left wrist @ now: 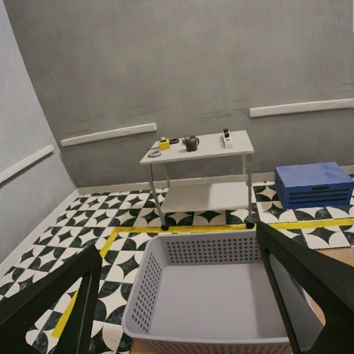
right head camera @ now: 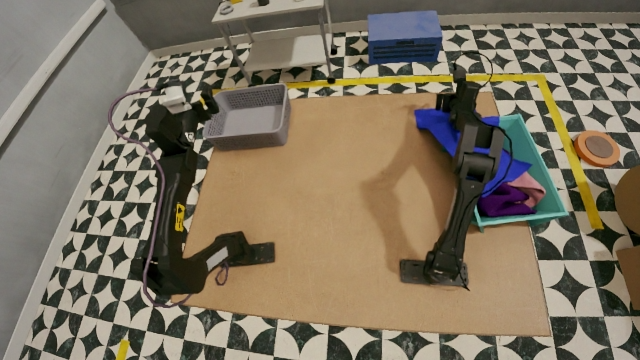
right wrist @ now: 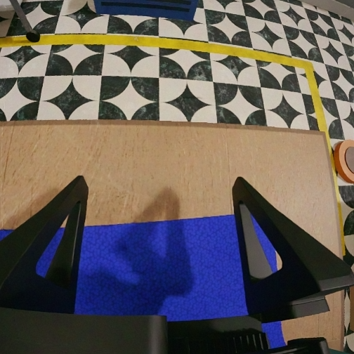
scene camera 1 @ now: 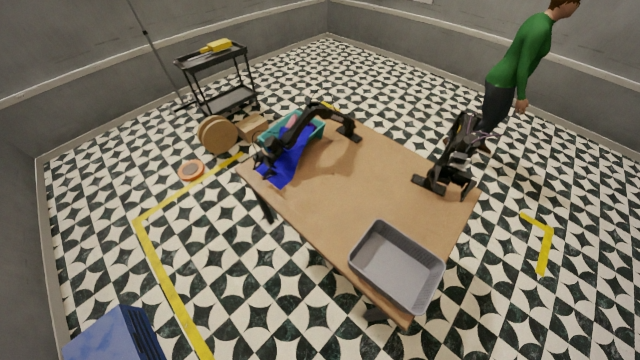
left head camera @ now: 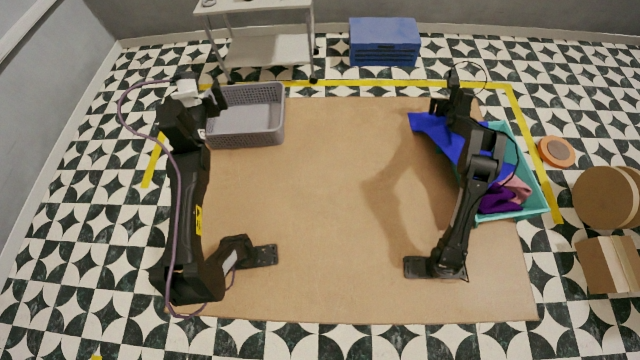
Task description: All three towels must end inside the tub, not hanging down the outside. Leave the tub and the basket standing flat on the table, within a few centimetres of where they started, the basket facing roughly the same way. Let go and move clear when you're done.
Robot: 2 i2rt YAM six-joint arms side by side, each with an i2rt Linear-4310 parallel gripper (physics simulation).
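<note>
The teal tub [left head camera: 535, 192] [right head camera: 530, 155] [scene camera 1: 320, 131] stands at the table's right in both head views. A purple towel [left head camera: 497, 197] [right head camera: 502, 200] and a pink towel [left head camera: 517, 189] [right head camera: 531, 189] lie bunched inside its near end. The blue towel [left head camera: 440, 137] [right head camera: 440, 132] [scene camera 1: 285, 177] [right wrist: 215, 260] is partly in the tub and drapes over its wall onto the table. My right gripper [left head camera: 442, 95] [right head camera: 449, 89] [right wrist: 161, 181] is open above the towel's outer end, holding nothing. My left gripper [left wrist: 173, 242] is open near the empty grey basket [left head camera: 245, 139] [right head camera: 255, 141] [left wrist: 200, 310].
My right arm crosses above the tub and hides part of it. Beyond the table stand a white cart [left head camera: 255, 6] [left wrist: 200, 156] and a blue chest [left head camera: 384, 32] [left wrist: 315, 177]. An orange disc [left head camera: 542, 157] and cardboard boxes lie on the floor at the right.
</note>
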